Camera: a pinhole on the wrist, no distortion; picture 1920 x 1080 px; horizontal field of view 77.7 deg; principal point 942.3 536.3 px. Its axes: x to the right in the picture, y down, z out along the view. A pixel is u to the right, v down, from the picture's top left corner.
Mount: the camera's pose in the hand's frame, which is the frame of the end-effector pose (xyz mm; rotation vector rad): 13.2 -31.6 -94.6 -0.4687 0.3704 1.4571
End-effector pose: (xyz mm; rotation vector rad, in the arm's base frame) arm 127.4 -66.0 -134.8 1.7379 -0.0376 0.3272
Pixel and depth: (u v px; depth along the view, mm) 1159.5 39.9 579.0
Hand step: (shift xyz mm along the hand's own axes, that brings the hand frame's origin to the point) 238.3 345.0 365.8
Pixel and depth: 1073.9 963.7 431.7
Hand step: -154.7 239.9 238.1
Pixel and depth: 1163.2 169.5 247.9
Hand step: 82.8 131.7 100.0
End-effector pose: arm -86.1 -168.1 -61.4 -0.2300 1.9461 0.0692
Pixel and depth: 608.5 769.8 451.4
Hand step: -104.2 97.8 349.3
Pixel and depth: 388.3 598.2 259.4
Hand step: -21.2 -0.1 188.0
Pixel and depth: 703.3 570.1 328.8
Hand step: -15.3 82.2 219.7
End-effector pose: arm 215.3 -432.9 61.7 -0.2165 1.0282 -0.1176
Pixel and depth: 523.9 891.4 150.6
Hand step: -42.2 3.2 57.7
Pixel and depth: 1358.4 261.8 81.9
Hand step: 31.0 34.1 -37.7
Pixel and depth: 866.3 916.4 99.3
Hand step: -23.0 15.9 -8.9
